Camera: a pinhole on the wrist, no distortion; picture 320 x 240 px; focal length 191.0 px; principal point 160.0 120.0 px. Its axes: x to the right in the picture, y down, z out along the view. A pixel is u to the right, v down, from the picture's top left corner.
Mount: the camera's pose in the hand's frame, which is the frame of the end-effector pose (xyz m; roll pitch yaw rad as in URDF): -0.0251 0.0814 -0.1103 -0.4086 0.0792 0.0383
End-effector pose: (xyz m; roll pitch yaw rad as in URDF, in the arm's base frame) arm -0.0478 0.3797 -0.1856 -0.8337 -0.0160 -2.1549
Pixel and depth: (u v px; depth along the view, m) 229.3 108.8 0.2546
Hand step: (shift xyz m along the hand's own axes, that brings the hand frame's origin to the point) 0.0825 0.1730 0.1212
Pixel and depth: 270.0 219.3 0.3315
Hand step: 0.1726 0.3791 0.1096
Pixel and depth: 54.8 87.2 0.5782
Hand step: -0.3026 0.2095 0.4832
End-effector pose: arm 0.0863 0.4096 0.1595 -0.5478 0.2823 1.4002
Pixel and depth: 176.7 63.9 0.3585
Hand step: 0.0337 0.1295 0.2569
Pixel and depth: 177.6 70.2 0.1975
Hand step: 0.0078 0.1139 0.0893
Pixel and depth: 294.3 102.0 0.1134
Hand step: 0.0615 0.1200 -0.0086
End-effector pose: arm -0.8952 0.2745 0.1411 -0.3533 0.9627 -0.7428
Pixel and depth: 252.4 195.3 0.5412
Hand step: 0.2525 0.5032 0.2796
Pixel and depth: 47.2 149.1 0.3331
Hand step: -0.2053 0.2535 0.1899
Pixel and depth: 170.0 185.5 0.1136
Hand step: -0.0153 0.1627 -0.0223
